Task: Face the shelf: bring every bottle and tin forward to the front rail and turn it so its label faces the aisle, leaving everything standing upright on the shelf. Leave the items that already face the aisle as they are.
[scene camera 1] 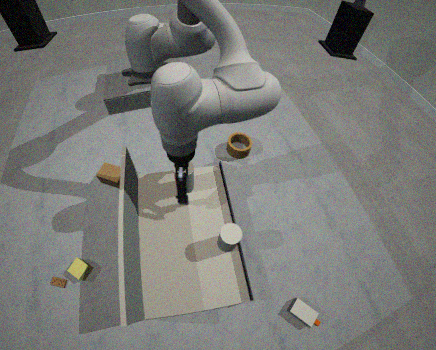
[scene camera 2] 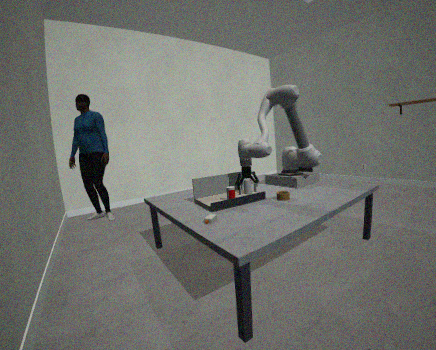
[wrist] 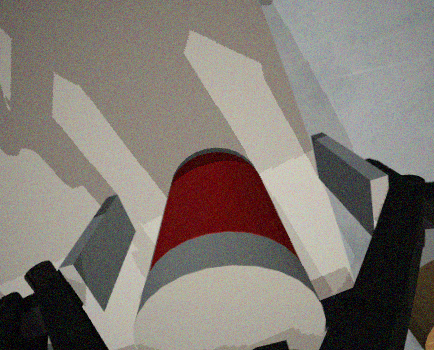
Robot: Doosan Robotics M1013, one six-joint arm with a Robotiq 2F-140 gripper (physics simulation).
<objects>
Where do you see a shelf back wall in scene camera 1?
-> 130,284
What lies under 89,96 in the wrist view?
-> A beige shelf board.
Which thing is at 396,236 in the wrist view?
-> My gripper.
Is my gripper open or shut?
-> Open.
</objects>
